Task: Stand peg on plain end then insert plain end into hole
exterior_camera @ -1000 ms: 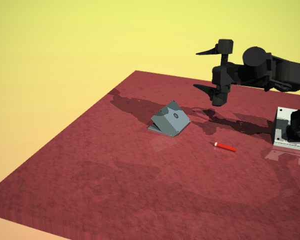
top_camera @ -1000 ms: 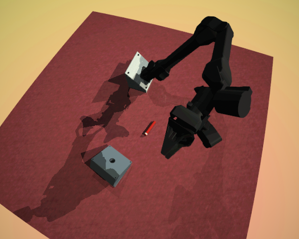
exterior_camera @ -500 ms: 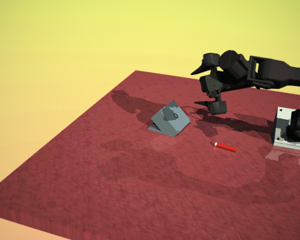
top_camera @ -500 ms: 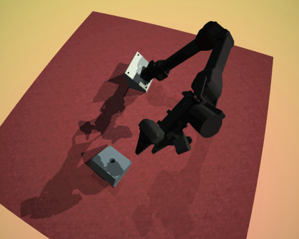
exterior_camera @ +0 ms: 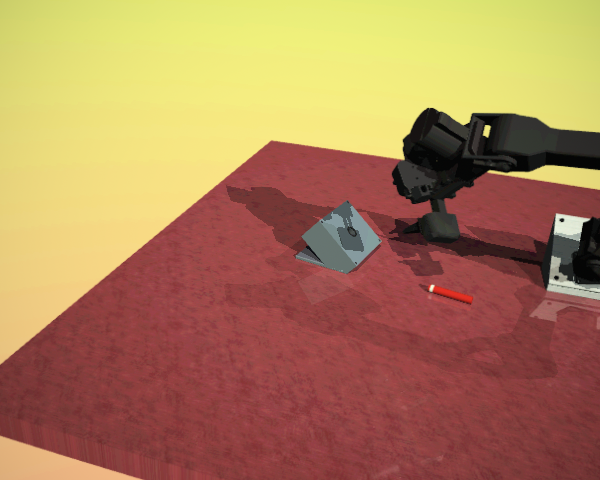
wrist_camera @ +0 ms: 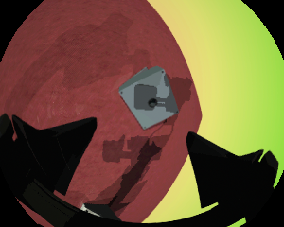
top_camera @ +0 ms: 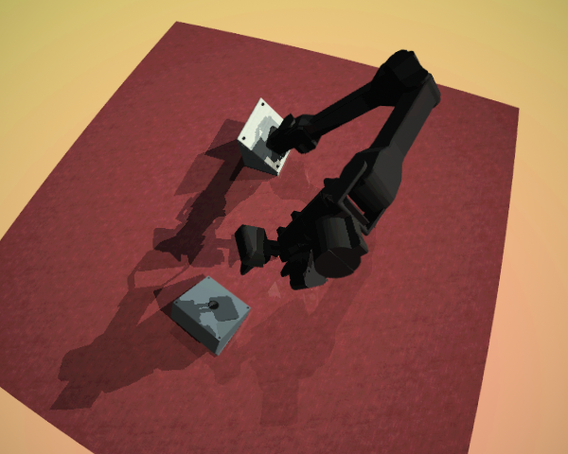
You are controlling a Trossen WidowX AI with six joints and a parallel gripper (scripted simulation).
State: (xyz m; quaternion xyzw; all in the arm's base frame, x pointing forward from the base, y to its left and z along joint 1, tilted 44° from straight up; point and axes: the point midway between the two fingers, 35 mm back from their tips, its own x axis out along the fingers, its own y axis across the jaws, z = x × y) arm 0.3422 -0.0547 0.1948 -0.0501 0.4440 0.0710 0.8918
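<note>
My gripper tip is now 10 cm past the red peg and 15 cm above it. Round my gripper tip: grey sloped panel 9 cm ahead, 11 cm to the right, 12 cm below.
</note>
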